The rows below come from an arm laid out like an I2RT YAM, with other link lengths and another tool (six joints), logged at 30 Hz.
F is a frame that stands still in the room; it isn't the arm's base.
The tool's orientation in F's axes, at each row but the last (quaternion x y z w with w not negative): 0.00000 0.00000 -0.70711 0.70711; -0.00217 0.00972 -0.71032 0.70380; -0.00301 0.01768 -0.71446 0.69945; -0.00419 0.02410 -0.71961 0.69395; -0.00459 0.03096 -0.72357 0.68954; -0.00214 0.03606 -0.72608 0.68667
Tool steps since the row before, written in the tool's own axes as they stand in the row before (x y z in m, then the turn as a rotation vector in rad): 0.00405 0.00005 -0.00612 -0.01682 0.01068 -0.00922; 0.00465 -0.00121 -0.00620 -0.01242 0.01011 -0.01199; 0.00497 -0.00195 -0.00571 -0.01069 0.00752 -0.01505; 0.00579 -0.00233 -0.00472 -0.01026 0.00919 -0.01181; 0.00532 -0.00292 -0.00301 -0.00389 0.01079 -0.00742; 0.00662 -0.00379 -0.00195 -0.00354 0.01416 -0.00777
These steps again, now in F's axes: 0.00005 -0.00405 -0.00612 0.01068 0.01682 -0.00922; -0.00136 -0.00457 -0.00623 0.01002 0.01246 -0.01203; -0.00222 -0.00481 -0.00575 0.00731 0.01084 -0.01504; -0.00273 -0.00556 -0.00478 0.00909 0.01026 -0.01189; -0.00332 -0.00506 -0.00305 0.01059 0.00366 -0.00782; -0.00426 -0.00630 -0.00204 0.01391 0.00314 -0.00837
